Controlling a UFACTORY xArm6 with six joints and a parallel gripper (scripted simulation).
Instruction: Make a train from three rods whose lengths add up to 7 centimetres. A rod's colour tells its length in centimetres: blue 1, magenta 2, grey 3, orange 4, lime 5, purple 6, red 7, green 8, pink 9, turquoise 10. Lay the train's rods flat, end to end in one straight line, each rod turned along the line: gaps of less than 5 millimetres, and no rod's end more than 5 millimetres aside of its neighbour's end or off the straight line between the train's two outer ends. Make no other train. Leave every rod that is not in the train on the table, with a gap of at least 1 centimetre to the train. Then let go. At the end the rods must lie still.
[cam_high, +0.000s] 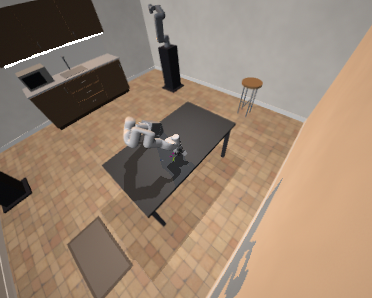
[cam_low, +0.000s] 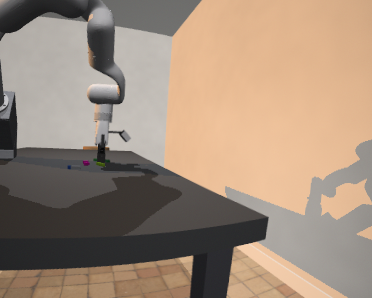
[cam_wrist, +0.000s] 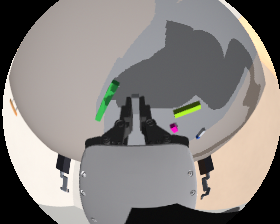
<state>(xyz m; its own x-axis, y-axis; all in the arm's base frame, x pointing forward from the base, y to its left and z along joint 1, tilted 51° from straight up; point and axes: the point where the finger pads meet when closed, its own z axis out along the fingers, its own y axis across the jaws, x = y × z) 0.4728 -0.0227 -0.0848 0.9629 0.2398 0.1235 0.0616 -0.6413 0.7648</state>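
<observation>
My hand is 20 mm above the pale grey piece. Round my hand: lime rod: 90 mm to the right, 20 mm below; magenta rod: 80 mm to the right, 60 mm behind, 20 mm below; green rod: 50 mm to the left, 20 mm below.
</observation>
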